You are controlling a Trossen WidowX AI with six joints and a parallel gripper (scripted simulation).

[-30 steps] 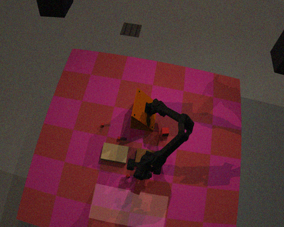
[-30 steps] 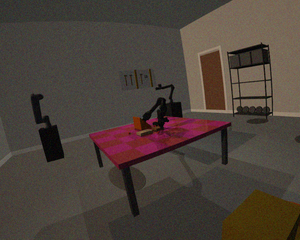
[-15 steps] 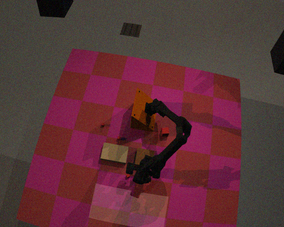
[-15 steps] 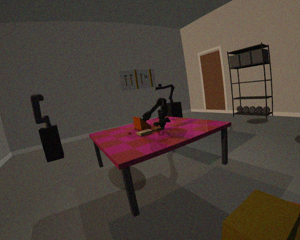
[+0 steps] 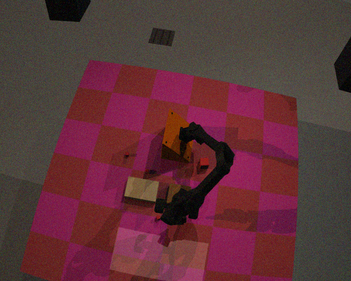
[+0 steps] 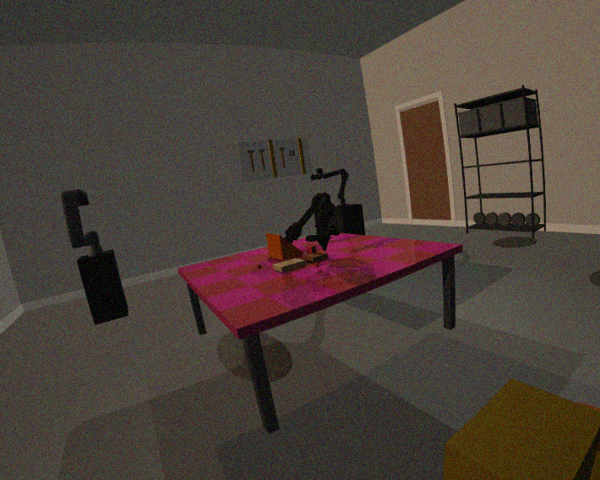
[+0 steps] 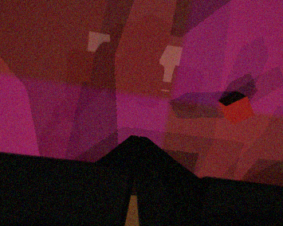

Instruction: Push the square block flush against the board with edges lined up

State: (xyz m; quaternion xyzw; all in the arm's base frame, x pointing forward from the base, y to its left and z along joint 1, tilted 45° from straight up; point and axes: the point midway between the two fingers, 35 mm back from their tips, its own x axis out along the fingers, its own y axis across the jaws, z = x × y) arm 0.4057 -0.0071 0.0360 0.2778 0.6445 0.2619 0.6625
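Now: the brown square block 110 mm behind my gripper tip and 50 mm below it. Also, from my gripper tip: small red cube (300 mm behind, 100 mm to the left, 40 mm below); pale tan board (110 mm behind, 170 mm to the right, 50 mm below).
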